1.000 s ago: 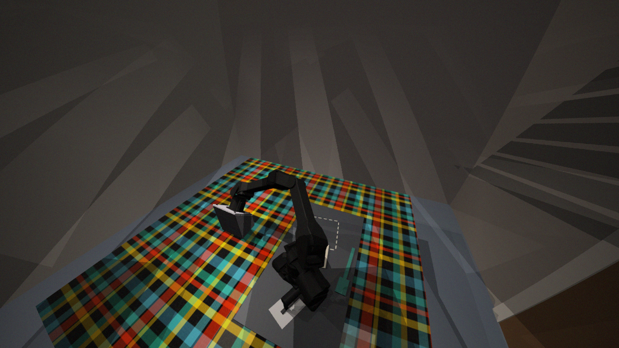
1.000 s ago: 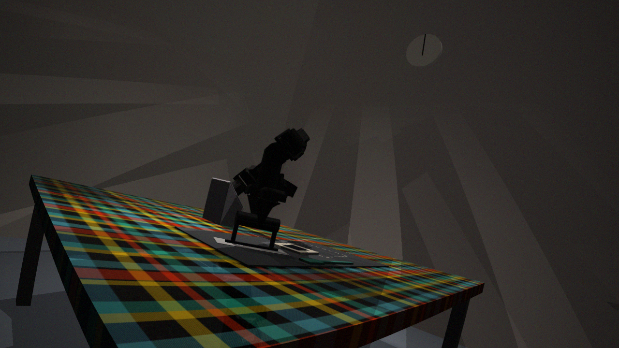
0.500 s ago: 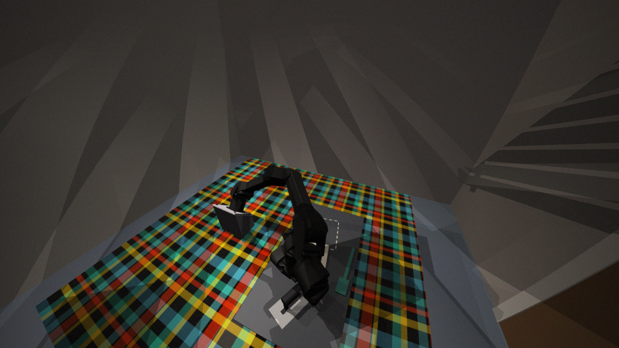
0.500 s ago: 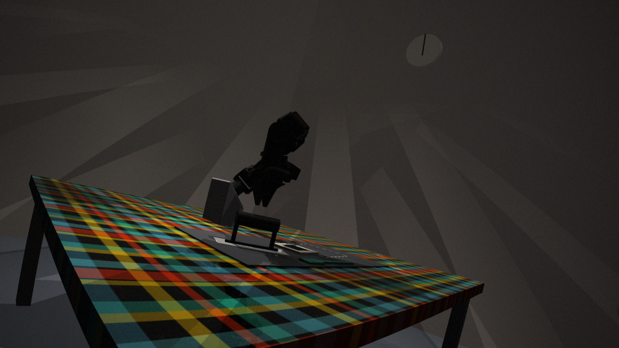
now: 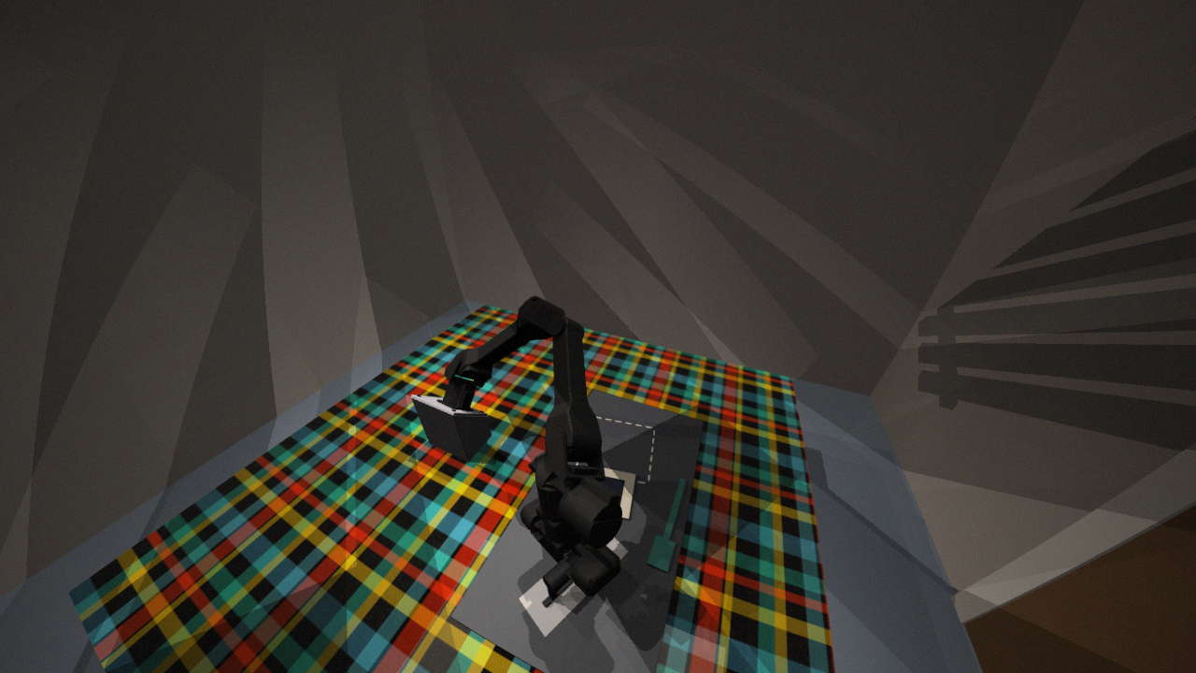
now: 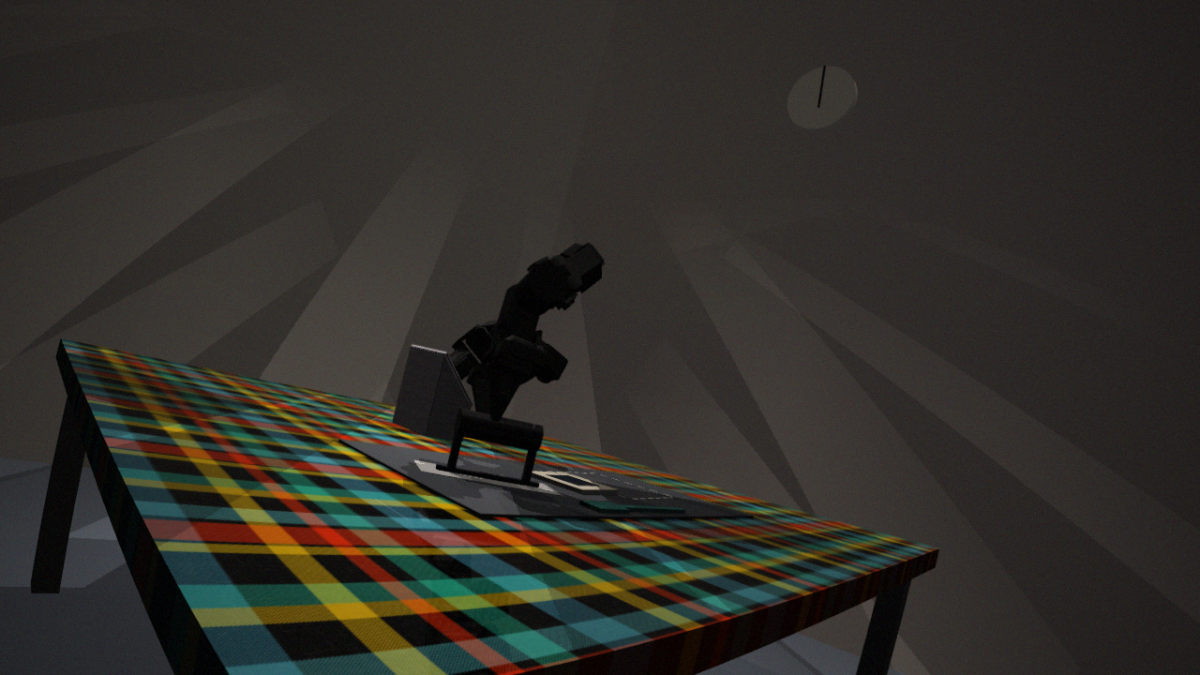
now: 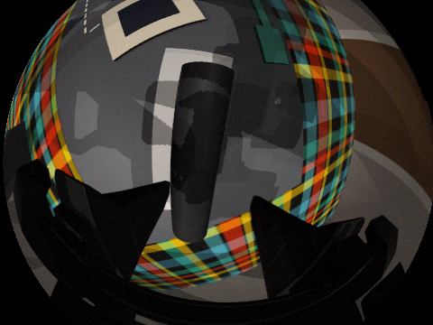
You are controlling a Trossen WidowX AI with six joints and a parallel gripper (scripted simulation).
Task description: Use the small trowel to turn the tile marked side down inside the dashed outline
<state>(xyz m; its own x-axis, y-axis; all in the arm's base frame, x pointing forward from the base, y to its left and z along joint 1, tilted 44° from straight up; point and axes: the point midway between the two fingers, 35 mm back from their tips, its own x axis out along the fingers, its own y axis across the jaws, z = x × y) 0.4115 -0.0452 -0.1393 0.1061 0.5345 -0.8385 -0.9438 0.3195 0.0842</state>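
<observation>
Now: the tile 40 mm behind my gripper tip, 200 mm to the left of it and 70 mm below it. Round my gripper tip: trowel 110 mm ahead, 190 mm to the left, 70 mm below.
</observation>
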